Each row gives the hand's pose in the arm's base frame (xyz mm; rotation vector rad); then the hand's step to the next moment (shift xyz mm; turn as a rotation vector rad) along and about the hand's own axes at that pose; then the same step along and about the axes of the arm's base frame.
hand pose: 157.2 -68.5 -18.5 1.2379 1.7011 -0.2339
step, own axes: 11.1 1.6 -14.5 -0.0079 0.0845 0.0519
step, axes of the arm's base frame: -7.2 16.8 -0.9 0.0989 0.0012 0.0110
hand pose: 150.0 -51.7 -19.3 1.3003 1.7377 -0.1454
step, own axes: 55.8 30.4 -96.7 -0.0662 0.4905 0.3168
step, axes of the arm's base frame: -33.5 107.5 26.5 0.5832 -0.0161 0.0700
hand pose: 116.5 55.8 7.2 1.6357 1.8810 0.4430
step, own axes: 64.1 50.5 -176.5 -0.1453 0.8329 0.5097
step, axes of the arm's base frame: -76.2 95.3 151.4 0.9745 -0.0556 0.1477
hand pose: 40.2 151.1 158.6 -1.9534 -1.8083 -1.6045
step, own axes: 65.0 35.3 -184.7 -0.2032 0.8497 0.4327
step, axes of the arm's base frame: -103.4 -79.8 150.1 0.9508 -0.1502 0.1547
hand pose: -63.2 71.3 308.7 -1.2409 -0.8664 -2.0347
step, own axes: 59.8 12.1 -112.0 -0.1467 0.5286 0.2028
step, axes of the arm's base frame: -72.2 -103.6 17.8 0.5648 -0.1420 0.0545
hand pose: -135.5 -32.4 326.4 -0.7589 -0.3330 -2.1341
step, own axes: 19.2 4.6 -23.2 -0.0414 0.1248 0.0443
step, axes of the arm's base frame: -14.9 -25.8 -6.3 0.1351 -0.0310 0.0058
